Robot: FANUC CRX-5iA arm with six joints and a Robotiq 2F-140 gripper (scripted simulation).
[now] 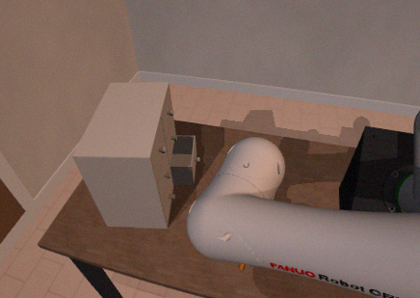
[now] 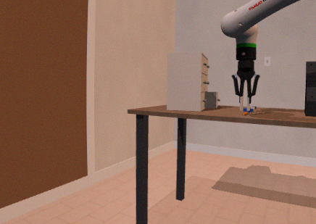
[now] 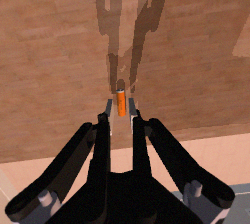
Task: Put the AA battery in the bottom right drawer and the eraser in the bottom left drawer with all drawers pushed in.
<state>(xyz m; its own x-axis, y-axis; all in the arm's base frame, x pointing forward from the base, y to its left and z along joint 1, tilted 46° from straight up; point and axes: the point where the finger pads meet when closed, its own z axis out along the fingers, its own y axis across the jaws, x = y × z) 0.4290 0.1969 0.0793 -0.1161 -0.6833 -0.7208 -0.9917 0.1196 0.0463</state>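
Right now my hand is 50 mm above the orange AA battery. From my hand the other things lie so: blue AA battery: 190 mm to the right, 50 mm below, 20 mm ahead; eraser: 390 mm to the right, 50 mm below.
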